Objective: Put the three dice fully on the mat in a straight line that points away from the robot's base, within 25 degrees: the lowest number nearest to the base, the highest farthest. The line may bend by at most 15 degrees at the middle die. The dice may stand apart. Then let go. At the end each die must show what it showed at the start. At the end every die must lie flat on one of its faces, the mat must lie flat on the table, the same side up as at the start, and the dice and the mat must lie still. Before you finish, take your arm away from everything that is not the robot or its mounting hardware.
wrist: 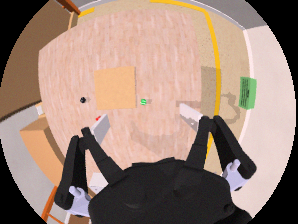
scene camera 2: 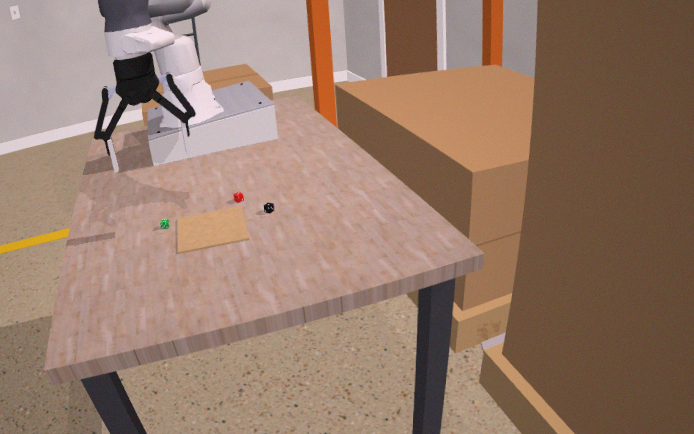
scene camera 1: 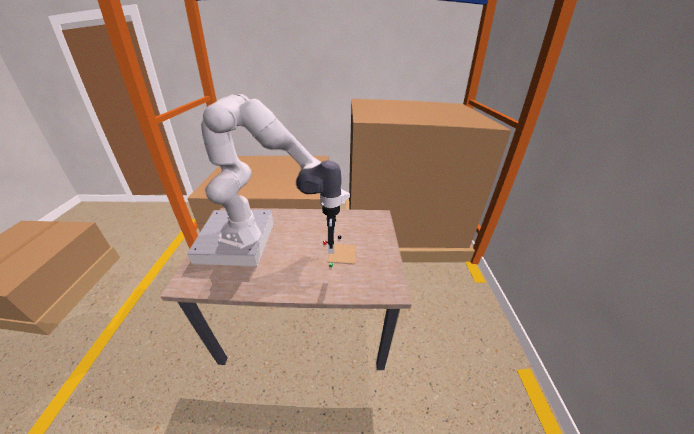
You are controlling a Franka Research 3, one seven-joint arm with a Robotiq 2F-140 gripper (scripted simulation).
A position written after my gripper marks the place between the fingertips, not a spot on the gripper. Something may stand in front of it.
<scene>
In view: my gripper [scene camera 2: 152, 161] and a tan mat [scene camera 2: 226, 226].
The tan mat shows as well in the wrist view [wrist: 114, 87]. My gripper shows as well in the wrist view [wrist: 144, 115].
</scene>
